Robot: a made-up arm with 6 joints. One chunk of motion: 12 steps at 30 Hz.
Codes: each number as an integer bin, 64 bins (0 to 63) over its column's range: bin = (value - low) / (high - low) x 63, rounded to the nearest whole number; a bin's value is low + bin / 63 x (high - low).
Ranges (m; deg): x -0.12..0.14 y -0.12..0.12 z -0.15..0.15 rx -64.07..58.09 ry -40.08..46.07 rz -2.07..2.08
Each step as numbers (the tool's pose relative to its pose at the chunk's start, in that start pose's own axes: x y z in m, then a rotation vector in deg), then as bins.
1 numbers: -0.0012 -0.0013 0.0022 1.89 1.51 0.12
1 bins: 29 31 32 34 30 33
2 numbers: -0.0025 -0.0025 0.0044 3.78 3.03 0.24
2 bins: 28 31 32 35 32 35
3 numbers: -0.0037 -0.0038 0.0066 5.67 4.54 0.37
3 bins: 28 31 33 36 33 37
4 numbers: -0.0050 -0.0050 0.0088 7.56 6.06 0.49
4 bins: 28 30 33 37 34 39
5 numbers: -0.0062 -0.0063 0.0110 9.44 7.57 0.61
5 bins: 28 30 34 38 35 41
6 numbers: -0.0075 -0.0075 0.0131 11.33 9.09 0.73
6 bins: 27 30 34 39 36 43
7 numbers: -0.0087 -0.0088 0.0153 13.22 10.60 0.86
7 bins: 27 29 35 40 37 44
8 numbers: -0.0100 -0.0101 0.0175 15.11 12.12 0.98
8 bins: 27 29 35 41 38 46
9 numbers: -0.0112 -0.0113 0.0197 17.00 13.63 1.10
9 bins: 26 29 36 42 39 48
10 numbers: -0.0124 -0.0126 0.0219 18.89 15.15 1.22
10 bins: 26 28 36 43 40 50
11 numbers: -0.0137 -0.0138 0.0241 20.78 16.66 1.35
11 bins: 26 28 37 44 41 52
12 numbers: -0.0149 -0.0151 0.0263 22.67 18.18 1.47
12 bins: 25 28 37 45 43 54
